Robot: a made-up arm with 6 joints.
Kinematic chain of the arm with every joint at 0, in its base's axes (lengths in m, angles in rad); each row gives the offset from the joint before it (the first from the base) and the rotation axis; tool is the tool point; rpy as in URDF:
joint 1: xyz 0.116 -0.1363 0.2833 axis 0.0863 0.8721 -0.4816
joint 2: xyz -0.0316 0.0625 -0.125 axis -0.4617 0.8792 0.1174
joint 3: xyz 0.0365 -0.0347 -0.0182 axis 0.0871 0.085 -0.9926
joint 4: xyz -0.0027 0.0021 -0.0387 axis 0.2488 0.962 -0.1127
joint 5: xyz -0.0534 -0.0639 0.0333 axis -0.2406 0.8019 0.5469
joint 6: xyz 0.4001 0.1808 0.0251 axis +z
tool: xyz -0.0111 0.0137 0.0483 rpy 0 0 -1.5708
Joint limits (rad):
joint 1: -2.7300..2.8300
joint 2: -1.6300..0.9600
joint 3: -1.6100..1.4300
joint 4: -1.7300..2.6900
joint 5: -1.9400..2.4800
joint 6: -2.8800..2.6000
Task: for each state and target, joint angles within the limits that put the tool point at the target. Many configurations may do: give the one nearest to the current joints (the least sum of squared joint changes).
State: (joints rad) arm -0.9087 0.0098 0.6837 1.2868 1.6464 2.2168
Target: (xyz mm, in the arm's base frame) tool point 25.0 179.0 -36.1
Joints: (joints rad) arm -0.9238 0.1221 0.4236 0.9305 1.6916 2.2641
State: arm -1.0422 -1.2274 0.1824 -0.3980 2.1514 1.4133
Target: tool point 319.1 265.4 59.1
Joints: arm -0.5650 -1.0419 -0.0447 -0.1576 1.6918 1.3998
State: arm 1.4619 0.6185 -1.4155 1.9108 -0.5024 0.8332
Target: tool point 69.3 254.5 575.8
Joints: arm 2.0576 0.9600 -1.6100 1.3010 0.1005 0.8280
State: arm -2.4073 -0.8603 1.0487 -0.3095 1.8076 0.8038
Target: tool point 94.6 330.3 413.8
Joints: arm -2.0789 -0.7004 1.1154 -0.4700 1.5633 0.8309
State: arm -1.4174 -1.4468 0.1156 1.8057 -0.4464 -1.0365
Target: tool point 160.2 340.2 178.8
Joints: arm -1.6351 -1.1518 0.0466 2.5173 0.0761 -1.1069
